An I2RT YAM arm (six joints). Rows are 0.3 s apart.
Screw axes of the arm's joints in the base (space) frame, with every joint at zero. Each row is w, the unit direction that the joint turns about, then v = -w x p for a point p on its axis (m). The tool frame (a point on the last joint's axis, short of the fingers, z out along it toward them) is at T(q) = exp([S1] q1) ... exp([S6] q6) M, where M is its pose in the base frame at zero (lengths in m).
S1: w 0 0 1 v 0 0 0
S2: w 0 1 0 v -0.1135 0 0.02
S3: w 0 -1 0 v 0.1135 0 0.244
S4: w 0 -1 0 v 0.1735 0 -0.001
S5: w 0 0 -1 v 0 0.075 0
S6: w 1 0 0 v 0 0.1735 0
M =
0 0 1 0.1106
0 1 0 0
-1 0 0 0.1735
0 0 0 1
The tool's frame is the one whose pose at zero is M.
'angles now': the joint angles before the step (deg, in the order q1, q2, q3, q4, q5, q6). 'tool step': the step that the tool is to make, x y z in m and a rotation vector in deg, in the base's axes. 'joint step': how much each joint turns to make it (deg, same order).
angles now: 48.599, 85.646, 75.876, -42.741, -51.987, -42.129
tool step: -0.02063, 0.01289, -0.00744, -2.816, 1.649, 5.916
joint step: 4.438, 1.334, 0.633, -4.457, -0.436, -2.447
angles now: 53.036, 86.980, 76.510, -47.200, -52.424, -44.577
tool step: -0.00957, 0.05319, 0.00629, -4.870, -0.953, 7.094
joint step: 6.688, 11.279, 14.666, -9.464, 2.842, -3.279
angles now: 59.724, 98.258, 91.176, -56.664, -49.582, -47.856
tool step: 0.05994, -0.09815, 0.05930, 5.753, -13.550, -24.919
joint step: -18.337, -13.005, -2.142, 3.934, 9.311, 2.558
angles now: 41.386, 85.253, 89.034, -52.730, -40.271, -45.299
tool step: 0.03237, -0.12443, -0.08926, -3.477, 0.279, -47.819
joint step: -23.102, -14.995, -33.376, 25.747, 19.584, 18.011
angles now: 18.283, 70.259, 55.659, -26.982, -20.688, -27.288
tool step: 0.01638, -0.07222, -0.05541, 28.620, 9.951, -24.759
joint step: -17.617, 0.787, -15.957, 26.164, -12.087, 31.648
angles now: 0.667, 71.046, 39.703, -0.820, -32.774, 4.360
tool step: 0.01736, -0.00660, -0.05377, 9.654, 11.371, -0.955
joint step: -2.055, 11.607, -2.994, 8.372, -6.427, 8.875
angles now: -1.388, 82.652, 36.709, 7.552, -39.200, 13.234
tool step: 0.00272, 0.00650, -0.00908, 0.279, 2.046, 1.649
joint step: 1.290, 2.296, 0.262, -0.043, -0.438, -0.043
